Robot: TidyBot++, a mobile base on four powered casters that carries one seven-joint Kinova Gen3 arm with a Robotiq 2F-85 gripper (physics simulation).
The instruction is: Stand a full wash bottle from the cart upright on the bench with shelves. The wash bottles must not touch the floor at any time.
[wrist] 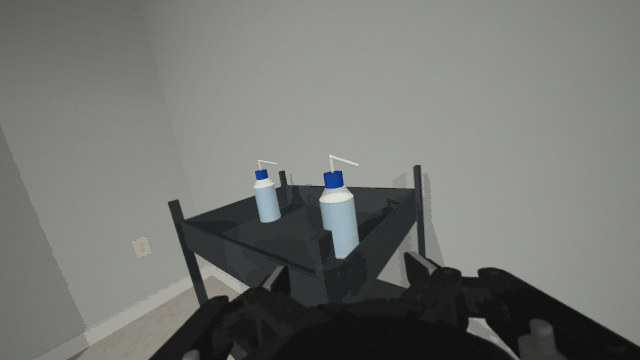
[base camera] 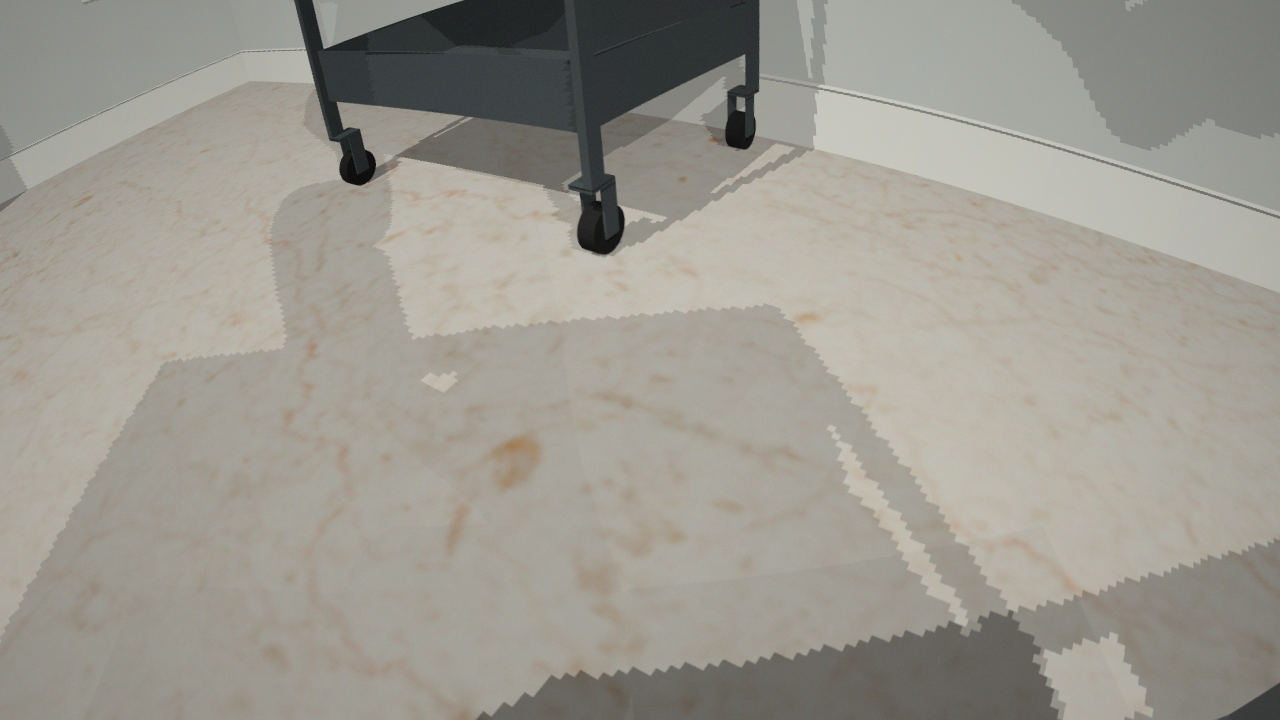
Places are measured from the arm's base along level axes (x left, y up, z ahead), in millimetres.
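Where they show: gripper, between the fingertips: (wrist: 346, 272).
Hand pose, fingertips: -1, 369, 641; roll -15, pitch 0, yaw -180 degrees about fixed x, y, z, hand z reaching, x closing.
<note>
After its pixels a point has its place, as x, y, z.
Two wash bottles with light blue bodies, blue caps and bent white spouts stand upright in the top tray of the dark cart (base camera: 447, 89) @[163, -238, 789] (wrist: 220, 247) @[205, 314, 821]. The nearer wash bottle (wrist: 340, 215) @[-5, 344, 821] is by the tray's near corner, and the corner post hides a little of its lower left side. The other wash bottle (wrist: 267, 202) @[184, 323, 1042] stands farther back to the left. My gripper (wrist: 346, 272) @[-1, 369, 641] is open and empty, with its fingers low in the wrist view, on the near side of the cart and apart from both bottles. The bench with shelves does not show in either view.
The cart stands on black caster wheels (base camera: 600, 227) @[16, -362, 679] on the marbled floor (base camera: 501, 268) @[116, -397, 679]. A grey wall (base camera: 939, 53) @[-392, -235, 847] (wrist: 525, 125) @[-348, 439, 878] rises behind and to the right of it, and another wall (wrist: 100, 150) @[1220, 599, 1567] with an outlet (wrist: 142, 247) @[1194, 3, 1592] is to the left.
</note>
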